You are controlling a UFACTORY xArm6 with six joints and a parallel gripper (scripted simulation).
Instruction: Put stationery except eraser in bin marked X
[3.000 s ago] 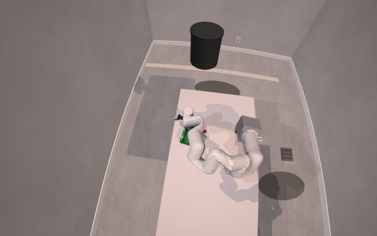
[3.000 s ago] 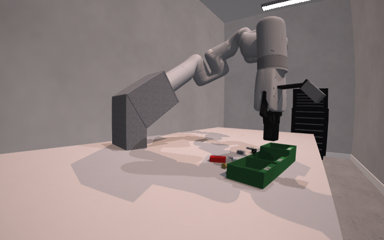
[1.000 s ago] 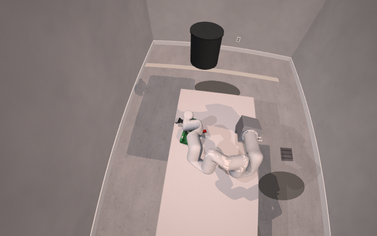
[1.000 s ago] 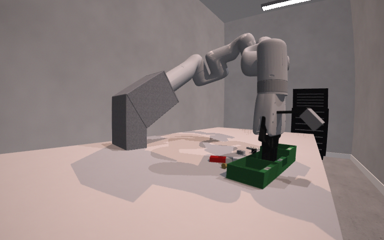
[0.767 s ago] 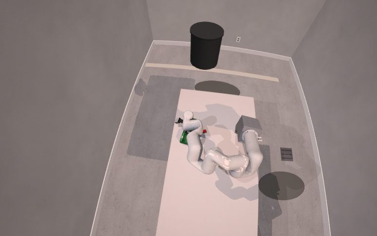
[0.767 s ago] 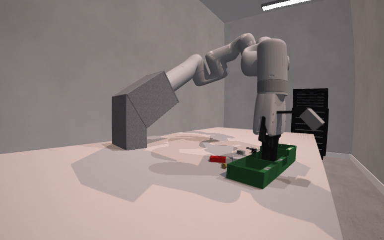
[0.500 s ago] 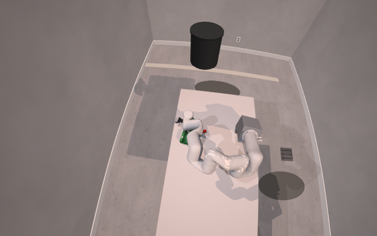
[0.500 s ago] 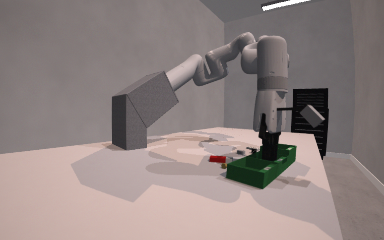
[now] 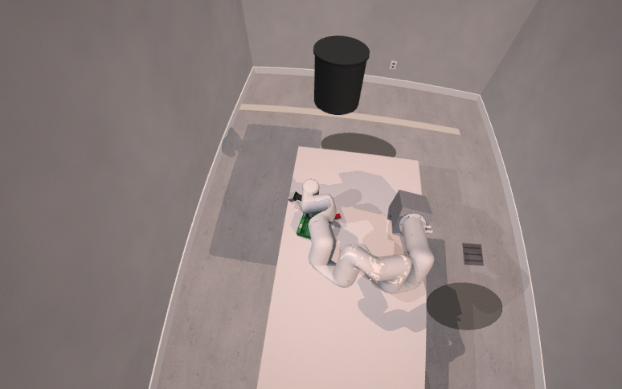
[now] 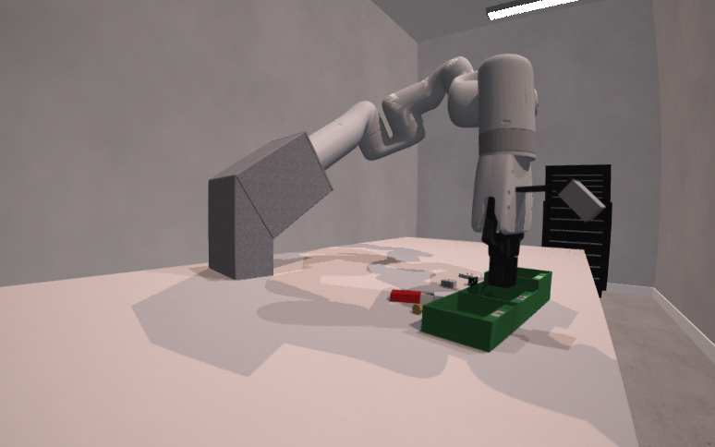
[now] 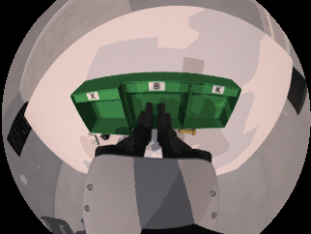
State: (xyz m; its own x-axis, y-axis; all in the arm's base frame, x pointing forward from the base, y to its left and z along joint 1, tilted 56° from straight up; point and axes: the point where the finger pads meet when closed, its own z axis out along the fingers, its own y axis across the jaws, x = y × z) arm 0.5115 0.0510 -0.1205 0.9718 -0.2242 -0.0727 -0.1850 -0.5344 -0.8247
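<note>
Right now my hand is 40 mm above the green bin. Also, from my hand: red block: 120 mm behind, 20 mm to the right, 50 mm below; then yellowish piece: 90 mm behind, 60 mm to the right, 50 mm below; then black die: 90 mm behind, 140 mm to the left, 50 mm below.
</note>
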